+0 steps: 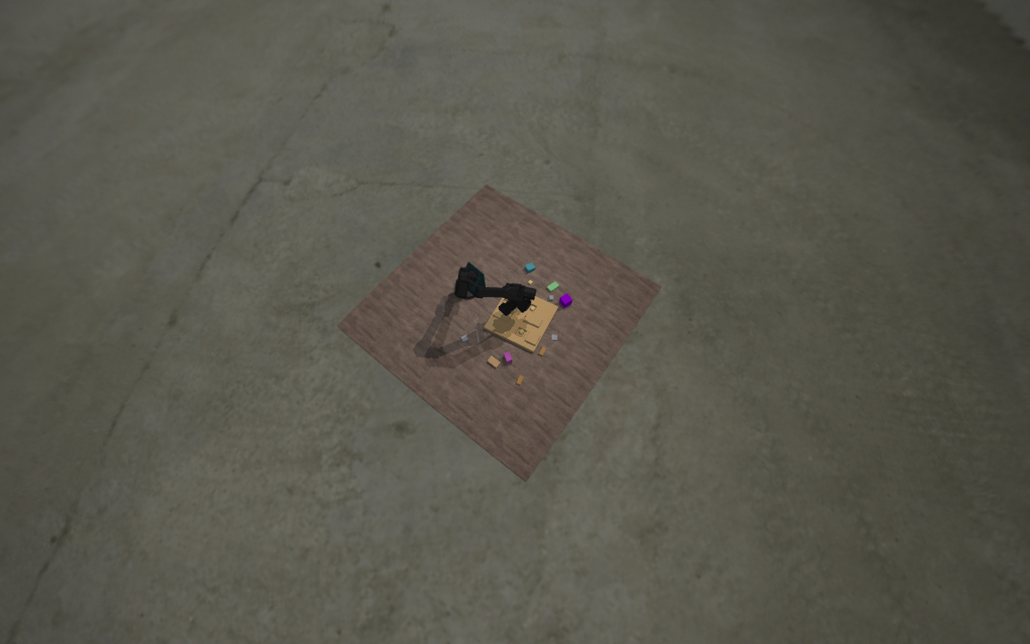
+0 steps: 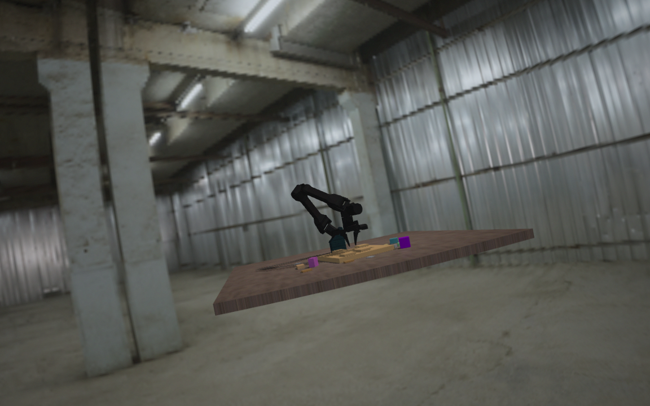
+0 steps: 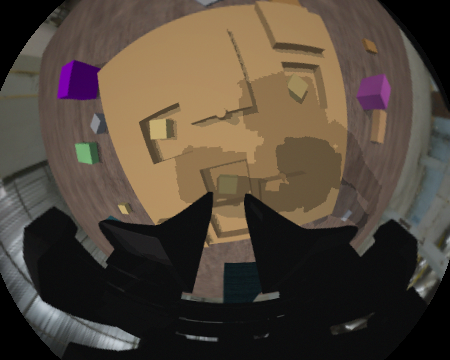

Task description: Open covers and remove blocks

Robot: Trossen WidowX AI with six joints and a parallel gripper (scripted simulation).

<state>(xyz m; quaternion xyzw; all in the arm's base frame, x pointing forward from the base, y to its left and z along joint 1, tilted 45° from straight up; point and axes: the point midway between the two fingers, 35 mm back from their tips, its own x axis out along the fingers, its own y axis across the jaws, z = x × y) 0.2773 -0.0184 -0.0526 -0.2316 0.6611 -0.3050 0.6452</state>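
Now: the tan puzzle board 5 cm ahead of my gripper tip and 2 cm below it. The rest, counted from my gripper tip: purple cube: 22 cm to the left, 18 cm ahead, 2 cm below; magenta block: 23 cm to the right, 15 cm ahead, 2 cm below; green block: 25 cm to the left, 7 cm ahead, 4 cm below.
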